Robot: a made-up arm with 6 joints.
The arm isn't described. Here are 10 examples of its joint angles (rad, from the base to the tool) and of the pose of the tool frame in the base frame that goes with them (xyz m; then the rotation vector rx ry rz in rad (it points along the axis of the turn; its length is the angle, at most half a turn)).
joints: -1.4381 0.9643 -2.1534 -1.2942 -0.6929 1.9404
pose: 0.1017 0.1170 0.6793 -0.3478 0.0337 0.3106
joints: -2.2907 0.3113 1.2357 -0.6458 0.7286 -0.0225
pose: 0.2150 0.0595 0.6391 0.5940 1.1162 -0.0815
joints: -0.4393 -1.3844 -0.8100 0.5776 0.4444 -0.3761
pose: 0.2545 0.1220 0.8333 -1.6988 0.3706 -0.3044
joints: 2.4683 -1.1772 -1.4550 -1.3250 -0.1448 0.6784
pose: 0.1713 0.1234 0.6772 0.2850 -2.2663 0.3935
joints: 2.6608 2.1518 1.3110 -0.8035 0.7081 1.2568
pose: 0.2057 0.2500 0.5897 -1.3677 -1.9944 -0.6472
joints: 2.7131 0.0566 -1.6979 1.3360 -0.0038 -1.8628
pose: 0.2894 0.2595 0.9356 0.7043 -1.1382 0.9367
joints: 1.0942 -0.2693 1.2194 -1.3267 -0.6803 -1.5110
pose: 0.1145 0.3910 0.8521 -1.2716 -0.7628 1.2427
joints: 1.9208 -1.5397 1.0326 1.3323 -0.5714 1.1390
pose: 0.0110 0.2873 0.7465 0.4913 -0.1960 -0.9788
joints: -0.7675 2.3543 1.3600 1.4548 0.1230 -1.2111
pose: 0.2160 0.0395 0.7296 -2.0199 0.7454 -1.0323
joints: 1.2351 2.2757 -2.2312 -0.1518 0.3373 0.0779
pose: 0.1061 0.3668 0.5522 0.7324 0.2956 2.2331
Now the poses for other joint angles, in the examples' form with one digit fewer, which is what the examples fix.
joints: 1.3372 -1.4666 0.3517 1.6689 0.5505 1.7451
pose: 0.051 0.185 0.722 0.297 0.228 -0.137
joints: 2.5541 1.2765 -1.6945 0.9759 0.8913 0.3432
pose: 0.307 0.403 0.646 1.595 -0.899 1.748
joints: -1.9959 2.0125 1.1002 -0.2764 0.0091 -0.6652
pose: 0.121 0.217 0.544 -2.250 -1.984 -0.858
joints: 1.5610 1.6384 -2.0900 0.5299 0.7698 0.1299
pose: 0.105 0.446 0.637 1.724 -0.281 2.024
